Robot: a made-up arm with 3 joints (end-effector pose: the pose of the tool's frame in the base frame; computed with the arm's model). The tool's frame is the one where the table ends.
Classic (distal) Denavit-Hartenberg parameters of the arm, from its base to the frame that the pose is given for. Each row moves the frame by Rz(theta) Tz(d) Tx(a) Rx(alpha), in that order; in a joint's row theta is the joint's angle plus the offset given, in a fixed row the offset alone. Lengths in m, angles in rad.
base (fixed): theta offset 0  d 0.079  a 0  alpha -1.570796
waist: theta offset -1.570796  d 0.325  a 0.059  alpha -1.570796
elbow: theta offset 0  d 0.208  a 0.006  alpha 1.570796
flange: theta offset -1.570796  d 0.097  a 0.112  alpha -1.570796
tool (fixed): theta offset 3.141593  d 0.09  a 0  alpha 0
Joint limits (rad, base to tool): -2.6..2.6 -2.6..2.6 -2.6..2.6
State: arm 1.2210 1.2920 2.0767
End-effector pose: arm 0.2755 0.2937 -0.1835 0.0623 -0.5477 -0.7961 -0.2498
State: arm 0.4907 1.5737 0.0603
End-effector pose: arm 0.1630 0.2221 0.1684 0.6795 0.6918 0.1921 -0.1512
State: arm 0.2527 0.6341 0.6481
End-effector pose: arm 0.2259 0.3170 0.2619 0.8554 0.3057 0.4136 0.0612
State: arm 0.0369 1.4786 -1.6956
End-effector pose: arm 0.1379 0.4498 0.2189 0.4990 0.4364 -0.5450 -0.5133
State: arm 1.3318 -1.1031 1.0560
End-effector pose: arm 0.0927 0.5007 -0.1364 0.3135 -0.5190 0.7919 0.0720
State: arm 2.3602 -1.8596 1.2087
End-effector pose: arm -0.2318 0.4341 -0.0459 0.1268 0.6723 -0.5844 -0.4364
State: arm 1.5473 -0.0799 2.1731
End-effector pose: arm 0.1065 0.4255 -0.2642 0.2852 0.0380 -0.9576 0.0123
